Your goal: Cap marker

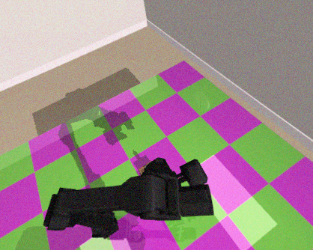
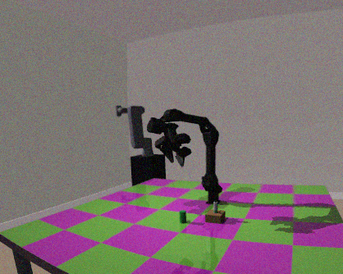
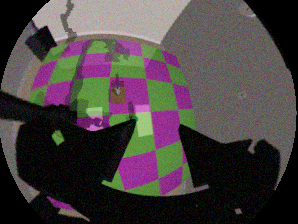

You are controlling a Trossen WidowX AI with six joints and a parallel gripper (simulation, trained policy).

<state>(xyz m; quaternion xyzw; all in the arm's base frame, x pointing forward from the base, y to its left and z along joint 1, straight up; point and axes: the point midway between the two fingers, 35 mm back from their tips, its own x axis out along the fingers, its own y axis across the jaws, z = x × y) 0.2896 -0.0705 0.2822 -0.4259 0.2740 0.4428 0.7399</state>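
Now: the green cap 1 cm ahead of my gripper tip, 2 cm to the left of it and 23 cm below it. Round my gripper tip: brown holder block (6 cm behind, 15 cm to the left, 24 cm below).
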